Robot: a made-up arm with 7 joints.
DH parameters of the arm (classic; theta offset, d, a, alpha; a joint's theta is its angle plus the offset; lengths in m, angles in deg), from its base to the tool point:
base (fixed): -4.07 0 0 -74.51
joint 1: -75.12 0.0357 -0.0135 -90
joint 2: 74 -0.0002 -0.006 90
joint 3: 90 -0.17 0.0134 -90
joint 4: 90 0.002 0.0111 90
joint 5: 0 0.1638 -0.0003 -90
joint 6: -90 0 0.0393 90
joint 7: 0 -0.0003 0 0
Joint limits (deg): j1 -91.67..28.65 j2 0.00..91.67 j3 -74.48..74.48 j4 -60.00..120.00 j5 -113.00..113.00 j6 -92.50..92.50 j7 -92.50..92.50
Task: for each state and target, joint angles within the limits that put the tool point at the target. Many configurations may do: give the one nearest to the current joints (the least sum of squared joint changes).
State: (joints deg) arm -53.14 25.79 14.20 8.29 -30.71 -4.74 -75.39
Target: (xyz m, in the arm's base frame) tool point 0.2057 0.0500 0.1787
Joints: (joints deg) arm -86.38 28.94 8.91 -9.98 -30.42 -6.76 -75.39
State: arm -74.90 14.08 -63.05 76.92 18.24 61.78 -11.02
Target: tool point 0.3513 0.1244 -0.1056
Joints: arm -80.02 28.62 -62.18 79.13 18.38 45.59 -11.02
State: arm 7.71 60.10 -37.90 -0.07 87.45 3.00 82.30
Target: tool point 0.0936 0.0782 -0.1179
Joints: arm 26.99 71.99 -12.19 -47.63 89.97 13.70 82.30
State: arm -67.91 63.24 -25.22 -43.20 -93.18 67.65 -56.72
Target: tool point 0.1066 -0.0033 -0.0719
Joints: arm -45.42 62.87 -47.99 -54.11 -95.05 71.82 -56.72
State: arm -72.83 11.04 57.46 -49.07 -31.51 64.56 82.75
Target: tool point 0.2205 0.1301 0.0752
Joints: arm -75.95 5.84 52.17 -25.38 -30.05 64.45 82.75
